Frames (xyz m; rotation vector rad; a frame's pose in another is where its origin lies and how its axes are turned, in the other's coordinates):
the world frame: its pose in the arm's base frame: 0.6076 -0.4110 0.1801 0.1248 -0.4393 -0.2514
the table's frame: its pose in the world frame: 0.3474 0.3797 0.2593 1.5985 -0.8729 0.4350
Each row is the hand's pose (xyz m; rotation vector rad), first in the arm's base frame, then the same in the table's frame.
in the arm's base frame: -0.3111 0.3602 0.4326 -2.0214 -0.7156 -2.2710
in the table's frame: -0.6525 1.1366 -0.0364 1.9793 0.9940 -0.4397
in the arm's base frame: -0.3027 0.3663 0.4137 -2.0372 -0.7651 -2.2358
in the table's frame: -0.6698 1.1238 -0.0355 1.9910 0.9953 -0.4863
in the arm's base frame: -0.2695 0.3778 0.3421 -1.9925 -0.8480 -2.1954
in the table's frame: -0.7292 1.0722 -0.0224 2.0505 1.0149 -0.5244
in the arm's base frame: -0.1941 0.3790 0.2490 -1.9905 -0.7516 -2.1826
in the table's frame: -0.7932 0.9730 -0.0022 2.0617 0.9499 -0.4716
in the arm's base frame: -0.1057 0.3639 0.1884 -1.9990 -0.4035 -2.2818
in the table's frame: -0.8191 0.8691 0.0139 1.9592 0.8381 -0.2533
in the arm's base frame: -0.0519 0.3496 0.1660 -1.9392 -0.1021 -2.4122
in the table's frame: -0.8201 0.8096 0.0215 1.8462 0.7957 -0.0375
